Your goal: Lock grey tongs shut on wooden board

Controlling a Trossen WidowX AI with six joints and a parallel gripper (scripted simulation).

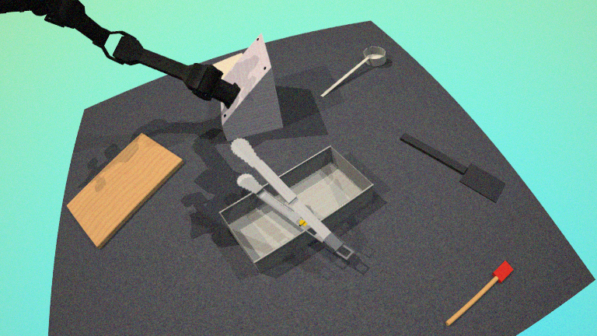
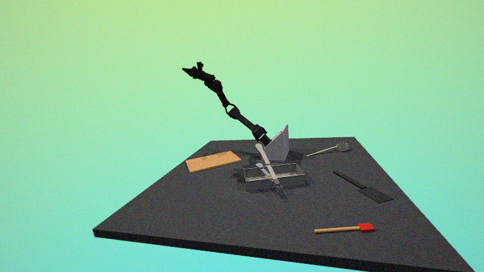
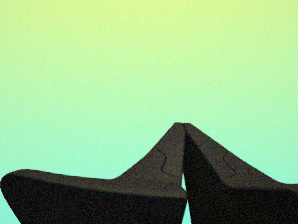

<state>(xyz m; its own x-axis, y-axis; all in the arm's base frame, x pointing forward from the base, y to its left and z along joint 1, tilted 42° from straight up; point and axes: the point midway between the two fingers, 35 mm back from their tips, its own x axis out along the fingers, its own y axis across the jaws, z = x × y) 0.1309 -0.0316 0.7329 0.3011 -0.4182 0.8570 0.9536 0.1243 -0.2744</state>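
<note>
Now: the roasting tin 35 cm ahead of my gripper tip, 55 cm to the left of it and 64 cm below it. The rest, counted from my gripper tip: wooden board 2 cm ahead, 12 cm to the left, 66 cm below; then black spatula 44 cm ahead, 96 cm to the left, 66 cm below.
</note>
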